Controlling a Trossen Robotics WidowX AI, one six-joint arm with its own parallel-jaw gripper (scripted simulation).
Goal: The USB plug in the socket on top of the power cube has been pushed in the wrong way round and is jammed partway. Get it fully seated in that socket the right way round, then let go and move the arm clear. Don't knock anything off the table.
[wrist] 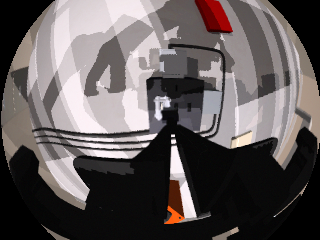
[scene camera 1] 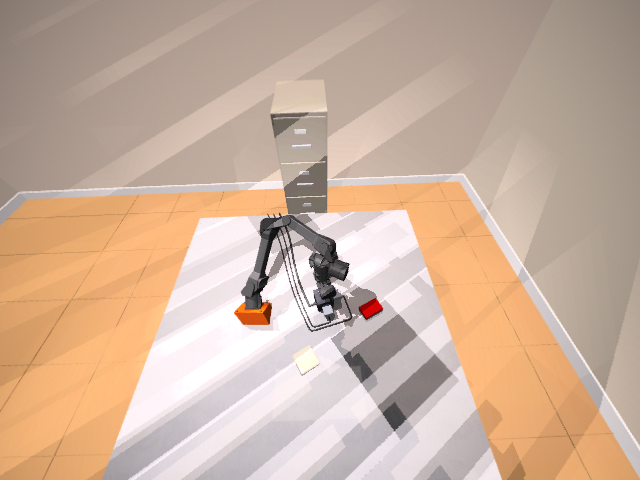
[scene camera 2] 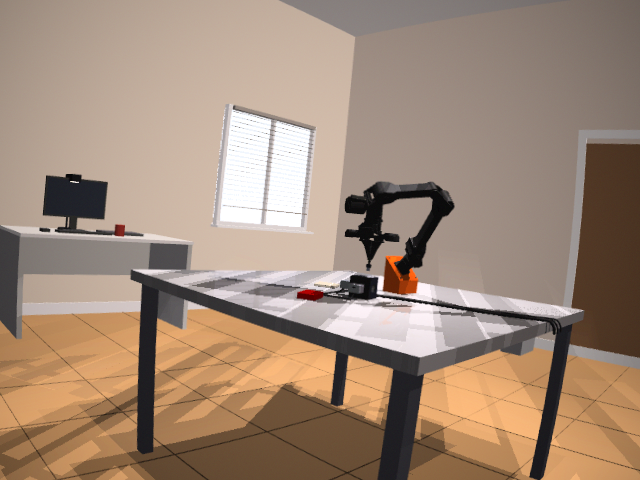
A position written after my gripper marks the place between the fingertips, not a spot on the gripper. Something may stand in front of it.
My gripper point(scene camera 2: 369, 260) carries a USB plug.
